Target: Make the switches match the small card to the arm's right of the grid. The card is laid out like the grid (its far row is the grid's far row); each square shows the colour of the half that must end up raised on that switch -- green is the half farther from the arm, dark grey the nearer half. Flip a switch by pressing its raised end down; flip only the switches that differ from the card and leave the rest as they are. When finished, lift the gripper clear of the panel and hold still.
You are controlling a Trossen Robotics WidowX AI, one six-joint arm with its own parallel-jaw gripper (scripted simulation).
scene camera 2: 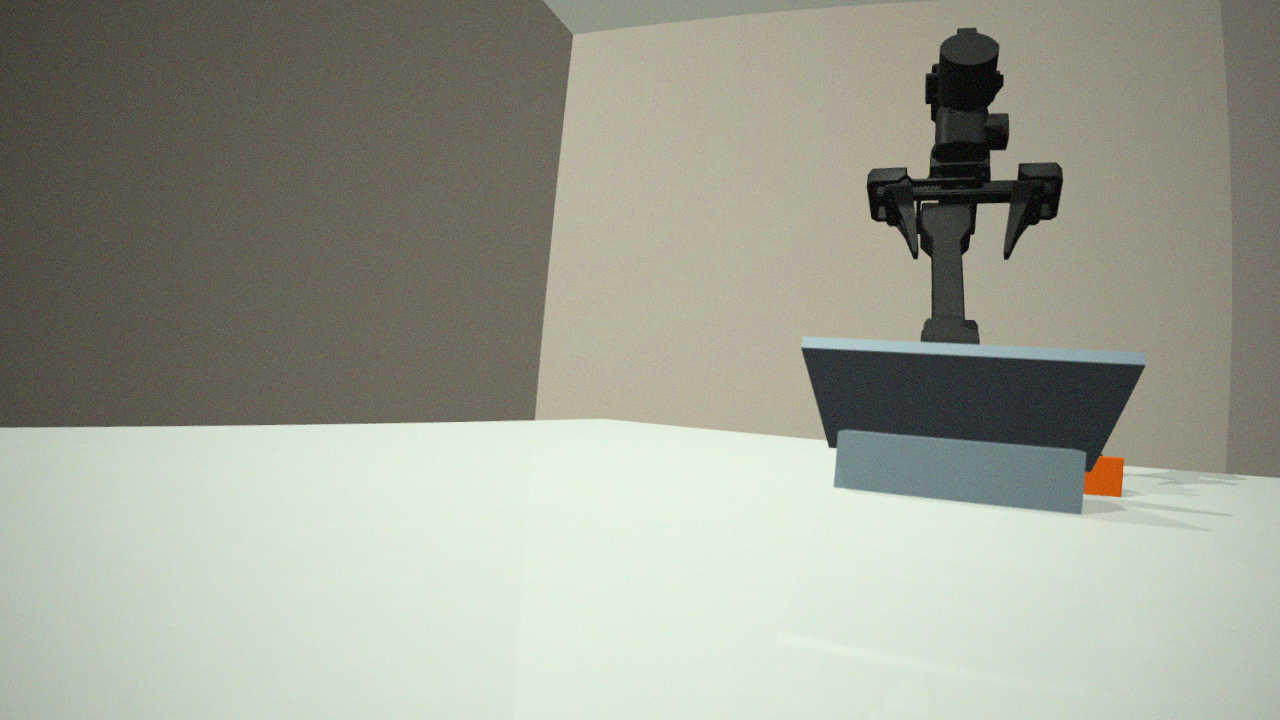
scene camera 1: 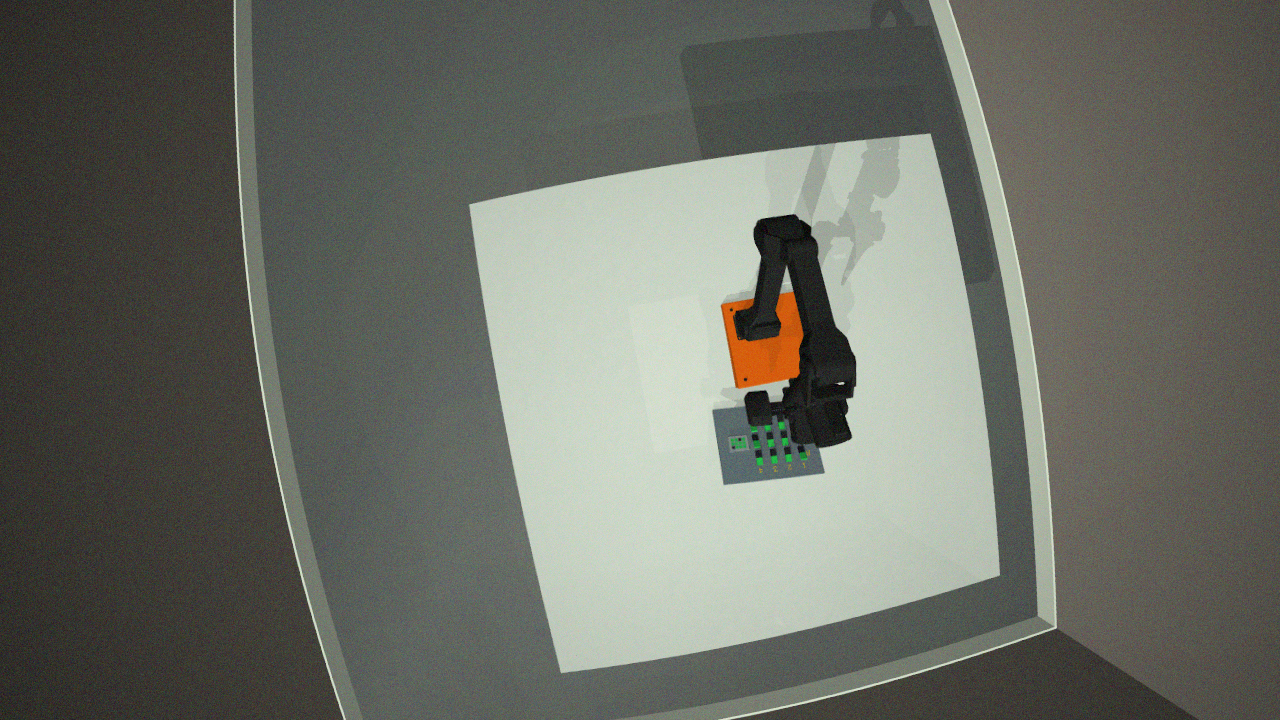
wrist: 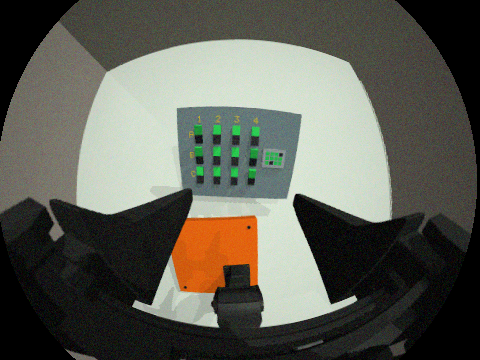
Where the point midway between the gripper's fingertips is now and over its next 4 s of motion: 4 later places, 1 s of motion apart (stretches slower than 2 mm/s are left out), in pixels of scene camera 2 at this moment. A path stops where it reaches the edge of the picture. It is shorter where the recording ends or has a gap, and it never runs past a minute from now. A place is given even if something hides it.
The gripper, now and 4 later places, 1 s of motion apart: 960, 256; 1013, 354; 1012, 374; 1013, 366; 968, 347
